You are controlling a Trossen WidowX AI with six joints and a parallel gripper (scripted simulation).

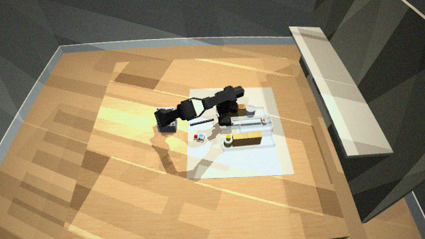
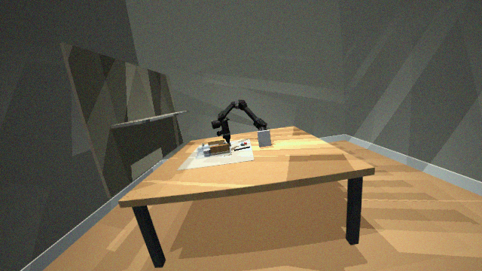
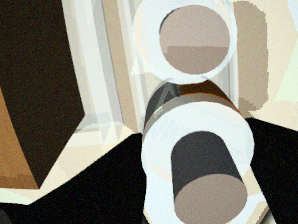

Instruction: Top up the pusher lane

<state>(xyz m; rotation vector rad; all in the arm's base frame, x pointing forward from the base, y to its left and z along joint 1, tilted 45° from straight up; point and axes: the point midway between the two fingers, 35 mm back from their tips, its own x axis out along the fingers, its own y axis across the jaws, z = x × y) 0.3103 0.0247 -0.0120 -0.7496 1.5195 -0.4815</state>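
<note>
Right now the pale mat is 8 cm ahead of my gripper tip, 1 cm to the left of it and 5 cm below it. From my gripper tip the other things lie so: shelf: 52 cm ahead, 4 cm to the left, 32 cm above; sprung lane: 16 cm ahead, 3 cm below; black rod: 11 cm behind, 2 cm to the left, 5 cm below.
</note>
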